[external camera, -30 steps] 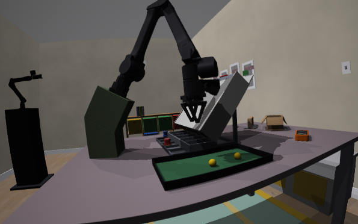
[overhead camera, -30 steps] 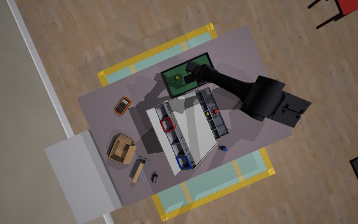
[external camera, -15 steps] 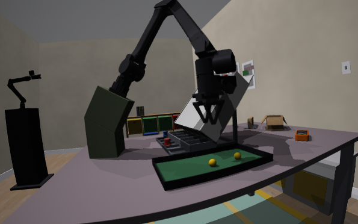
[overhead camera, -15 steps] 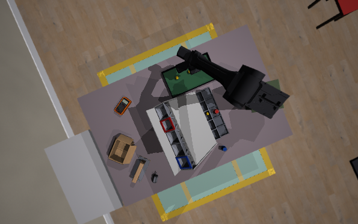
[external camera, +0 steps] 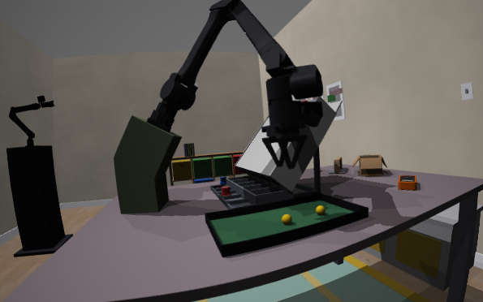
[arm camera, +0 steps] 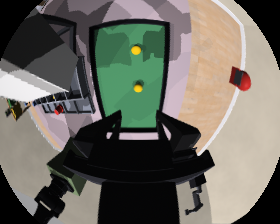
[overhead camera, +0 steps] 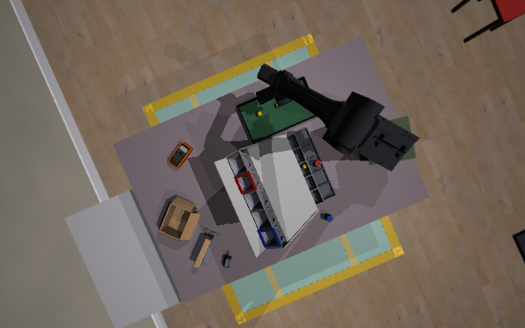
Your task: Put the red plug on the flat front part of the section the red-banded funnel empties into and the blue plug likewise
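The green tray is 140 mm below my hand, 30 mm to the left of it and 10 mm ahead of it. Round my hand: orange multimeter 560 mm ahead, 140 mm below, 10 mm to the left; cardboard box 700 mm ahead, 310 mm to the left, 110 mm below; sloped grey cover 350 mm to the left, 140 mm ahead, 60 mm above.
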